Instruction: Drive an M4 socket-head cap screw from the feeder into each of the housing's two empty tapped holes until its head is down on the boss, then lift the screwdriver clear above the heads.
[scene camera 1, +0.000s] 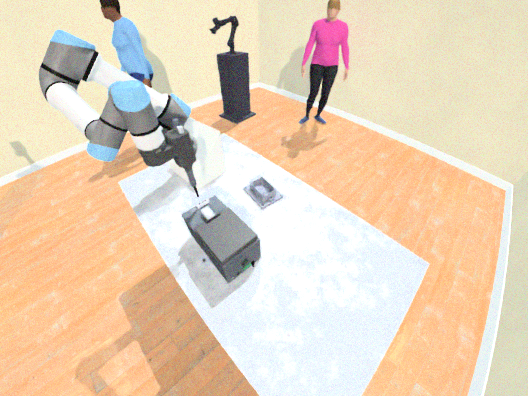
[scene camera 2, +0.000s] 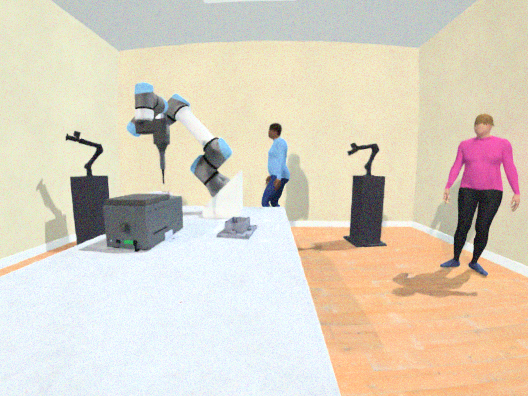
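The screwdriver points down, its tip a little above the pick-up end of the dark feeder box. It has no fingers, and whether a screw is on its tip is too small to tell. The feeder's light pick-up part shows in scene camera 1, near the tip. The grey housing sits on the table, apart from the feeder and away from the screwdriver. Its tapped holes and any screws in them are too small to make out.
The white table carries the feeder and housing. A pale slanted block stands by the arm's base. A person in pink and a person in blue stand off the table. A black pedestal holds a small arm.
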